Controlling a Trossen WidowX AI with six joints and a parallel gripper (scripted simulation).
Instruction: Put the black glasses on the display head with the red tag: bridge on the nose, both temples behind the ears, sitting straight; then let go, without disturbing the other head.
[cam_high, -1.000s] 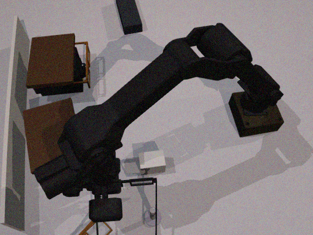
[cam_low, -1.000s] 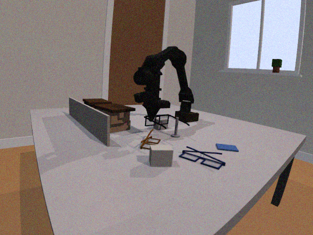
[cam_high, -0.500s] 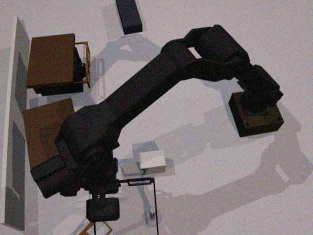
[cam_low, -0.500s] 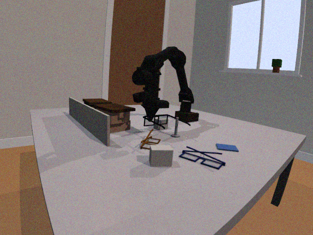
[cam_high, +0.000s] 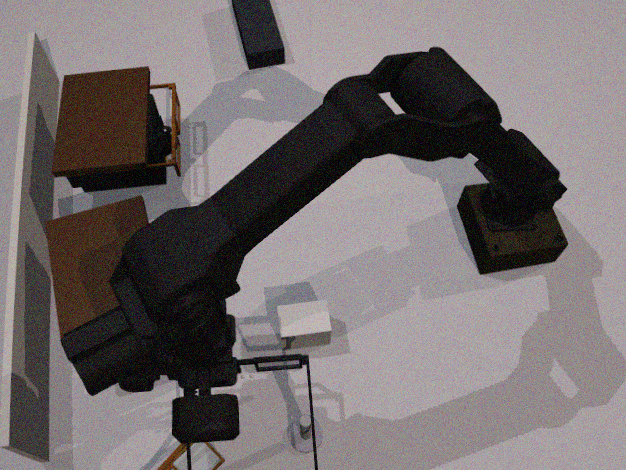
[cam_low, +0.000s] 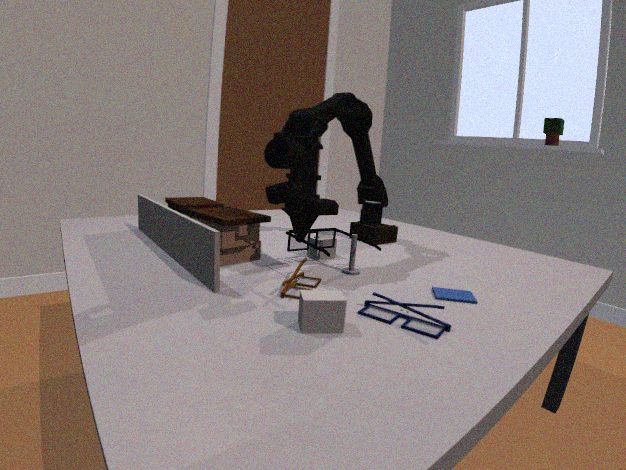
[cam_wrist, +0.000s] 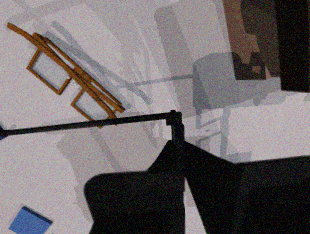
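Now: gripper tip 100 mm past the post stand, 70 mm to the right of it and 40 mm above it. Also, from my gripper tip: wall panel: 250 mm ahead, 210 mm to the right, 10 mm below; blue card: 200 mm behind, 270 mm to the left, 60 mm below; peach head: 100 mm ahead, 120 mm to the right.
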